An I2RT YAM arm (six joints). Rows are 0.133 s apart.
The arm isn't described. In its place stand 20 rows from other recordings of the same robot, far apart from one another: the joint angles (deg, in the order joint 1, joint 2, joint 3, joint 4, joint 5, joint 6), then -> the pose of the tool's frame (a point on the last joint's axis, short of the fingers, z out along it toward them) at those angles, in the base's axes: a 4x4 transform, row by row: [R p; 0 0 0 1], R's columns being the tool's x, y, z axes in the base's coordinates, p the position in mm.
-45.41, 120.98, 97.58, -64.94, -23.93, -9.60 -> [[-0.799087 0.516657 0.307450 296.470], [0.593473 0.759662 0.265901 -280.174], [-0.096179 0.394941 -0.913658 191.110], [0 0 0 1]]
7.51, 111.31, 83.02, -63.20, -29.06, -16.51 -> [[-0.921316 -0.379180 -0.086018 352.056], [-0.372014 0.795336 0.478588 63.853], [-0.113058 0.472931 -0.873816 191.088], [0 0 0 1]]
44.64, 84.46, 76.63, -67.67, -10.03, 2.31 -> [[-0.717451 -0.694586 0.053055 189.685], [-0.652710 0.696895 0.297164 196.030], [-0.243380 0.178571 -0.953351 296.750], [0 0 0 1]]
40.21, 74.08, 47.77, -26.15, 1.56, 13.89 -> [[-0.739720 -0.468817 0.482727 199.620], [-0.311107 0.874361 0.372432 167.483], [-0.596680 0.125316 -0.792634 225.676], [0 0 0 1]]
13.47, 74.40, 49.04, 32.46, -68.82, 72.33 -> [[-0.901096 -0.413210 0.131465 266.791], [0.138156 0.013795 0.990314 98.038], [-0.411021 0.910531 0.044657 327.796], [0 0 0 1]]
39.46, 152.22, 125.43, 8.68, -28.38, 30.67 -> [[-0.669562 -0.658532 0.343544 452.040], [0.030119 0.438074 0.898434 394.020], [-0.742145 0.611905 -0.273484 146.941], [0 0 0 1]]
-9.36, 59.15, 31.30, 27.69, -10.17, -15.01 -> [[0.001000 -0.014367 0.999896 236.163], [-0.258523 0.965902 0.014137 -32.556], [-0.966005 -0.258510 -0.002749 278.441], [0 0 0 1]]
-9.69, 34.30, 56.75, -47.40, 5.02, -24.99 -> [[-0.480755 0.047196 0.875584 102.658], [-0.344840 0.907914 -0.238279 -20.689], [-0.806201 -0.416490 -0.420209 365.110], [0 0 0 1]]
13.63, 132.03, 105.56, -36.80, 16.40, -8.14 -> [[-0.844704 -0.224512 0.485869 479.986], [-0.344591 0.922729 -0.172710 106.045], [-0.409550 -0.313315 -0.856798 157.512], [0 0 0 1]]
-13.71, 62.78, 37.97, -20.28, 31.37, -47.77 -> [[-0.876650 -0.133478 0.462243 209.835], [-0.436891 0.623255 -0.648598 -70.266], [-0.201522 -0.770543 -0.604692 225.989], [0 0 0 1]]
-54.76, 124.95, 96.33, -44.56, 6.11, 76.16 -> [[0.673660 0.734798 0.079084 254.650], [0.719659 -0.627879 -0.296410 -367.022], [-0.168146 0.256593 -0.951781 160.487], [0 0 0 1]]
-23.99, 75.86, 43.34, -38.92, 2.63, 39.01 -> [[-0.408939 0.871133 0.271839 208.756], [0.870232 0.461939 -0.171198 -94.688], [-0.274710 0.166554 -0.946992 184.521], [0 0 0 1]]
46.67, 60.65, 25.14, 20.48, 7.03, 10.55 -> [[-0.292273 -0.597421 0.746770 161.322], [-0.045011 0.788594 0.613264 164.663], [-0.955275 0.145628 -0.257375 221.797], [0 0 0 1]]
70.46, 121.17, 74.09, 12.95, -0.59, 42.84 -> [[-0.780300 -0.565480 0.267140 152.886], [-0.165769 0.598877 0.783497 431.877], [-0.603036 0.567079 -0.561043 139.341], [0 0 0 1]]
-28.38, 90.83, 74.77, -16.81, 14.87, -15.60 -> [[-0.634454 0.496716 0.592233 318.472], [0.047343 0.789722 -0.611635 -182.437], [-0.771509 -0.360016 -0.524559 308.518], [0 0 0 1]]
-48.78, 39.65, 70.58, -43.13, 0.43, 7.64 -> [[-0.037375 0.768791 0.638407 67.786], [0.244415 0.626483 -0.740122 -77.782], [-0.968950 0.128374 -0.211319 436.193], [0 0 0 1]]
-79.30, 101.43, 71.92, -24.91, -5.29, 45.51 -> [[0.585058 0.786409 0.198162 73.550], [0.729529 -0.403604 -0.552170 -371.573], [-0.354252 0.467616 -0.809840 214.787], [0 0 0 1]]
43.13, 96.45, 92.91, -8.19, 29.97, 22.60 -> [[-0.227395 -0.160200 0.960535 304.475], [0.243148 0.945793 0.215303 260.855], [-0.942959 0.282511 -0.176116 399.274], [0 0 0 1]]
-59.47, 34.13, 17.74, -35.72, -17.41, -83.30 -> [[-0.770354 -0.313162 0.555414 70.008], [-0.559298 0.750157 -0.352775 -97.739], [-0.306172 -0.582404 -0.753037 164.846], [0 0 0 1]]
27.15, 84.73, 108.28, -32.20, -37.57, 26.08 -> [[-0.515011 -0.747787 0.419020 254.749], [0.127488 0.416575 0.900118 155.037], [-0.847650 0.516990 -0.119207 513.904], [0 0 0 1]]
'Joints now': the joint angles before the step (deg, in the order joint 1, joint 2, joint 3, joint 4, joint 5, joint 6). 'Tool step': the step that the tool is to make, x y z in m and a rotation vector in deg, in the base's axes. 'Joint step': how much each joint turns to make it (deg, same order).
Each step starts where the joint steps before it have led.
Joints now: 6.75, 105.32, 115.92, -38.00, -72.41, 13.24
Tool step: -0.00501, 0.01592, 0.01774, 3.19, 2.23, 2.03
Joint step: 2.37, -0.92, 0.11, 8.05, -1.04, 11.34
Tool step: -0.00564, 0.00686, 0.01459, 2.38, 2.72, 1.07
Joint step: 1.11, -0.98, -0.13, 6.24, -0.68, 9.76
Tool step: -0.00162, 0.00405, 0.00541, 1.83, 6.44, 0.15
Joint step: 0.63, -0.54, -1.00, 5.08, 0.01, 11.04
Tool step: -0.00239, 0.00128, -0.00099, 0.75, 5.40, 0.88
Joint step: 0.23, -0.68, -1.46, 1.71, -0.83, 6.32
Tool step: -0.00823, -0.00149, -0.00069, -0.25, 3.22, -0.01
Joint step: 0.02, -1.74, -1.66, -1.90, -0.02, 1.45
